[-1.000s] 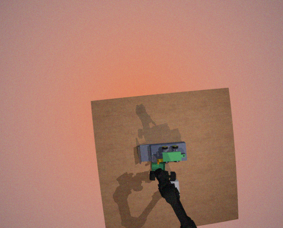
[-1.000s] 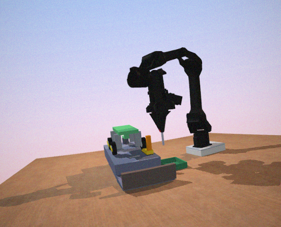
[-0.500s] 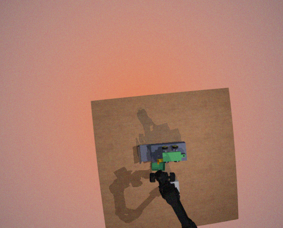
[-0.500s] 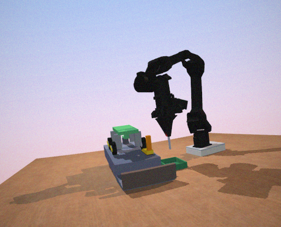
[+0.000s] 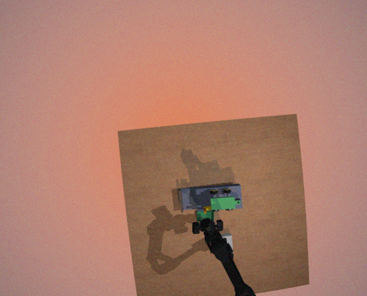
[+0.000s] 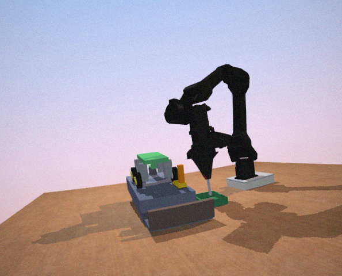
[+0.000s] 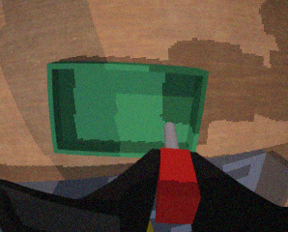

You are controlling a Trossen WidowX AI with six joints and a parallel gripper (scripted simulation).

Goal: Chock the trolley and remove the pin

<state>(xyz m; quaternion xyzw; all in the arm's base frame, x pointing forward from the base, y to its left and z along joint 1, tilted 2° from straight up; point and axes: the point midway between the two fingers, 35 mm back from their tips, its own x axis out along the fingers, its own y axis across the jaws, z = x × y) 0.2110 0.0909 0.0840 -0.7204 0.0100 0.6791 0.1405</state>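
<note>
My gripper tip is 70 mm short of the yellow chock, 40 mm to the left of it and 10 mm below it. From my gripper tip the other things lie so: grey ramp 130 mm to the right, 110 mm ahead, 30 mm below; trolley 140 mm to the right, 110 mm ahead, 40 mm above; stop pin right at my gripper tip.
</note>
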